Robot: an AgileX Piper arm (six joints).
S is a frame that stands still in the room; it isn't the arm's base.
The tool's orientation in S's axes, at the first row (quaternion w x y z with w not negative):
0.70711 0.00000 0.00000 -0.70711
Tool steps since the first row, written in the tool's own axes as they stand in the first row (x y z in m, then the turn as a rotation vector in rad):
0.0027 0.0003 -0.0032 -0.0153 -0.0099 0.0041
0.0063 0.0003 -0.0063 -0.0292 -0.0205 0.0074
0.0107 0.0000 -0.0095 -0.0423 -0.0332 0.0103
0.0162 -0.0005 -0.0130 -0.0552 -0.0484 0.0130
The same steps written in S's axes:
0.0003 -0.0027 -0.0032 -0.0099 0.0153 0.0041
0.0003 -0.0063 -0.0063 -0.0205 0.0292 0.0074
0.0000 -0.0107 -0.0095 -0.0332 0.0423 0.0103
-0.0005 -0.0162 -0.0130 -0.0484 0.0552 0.0130

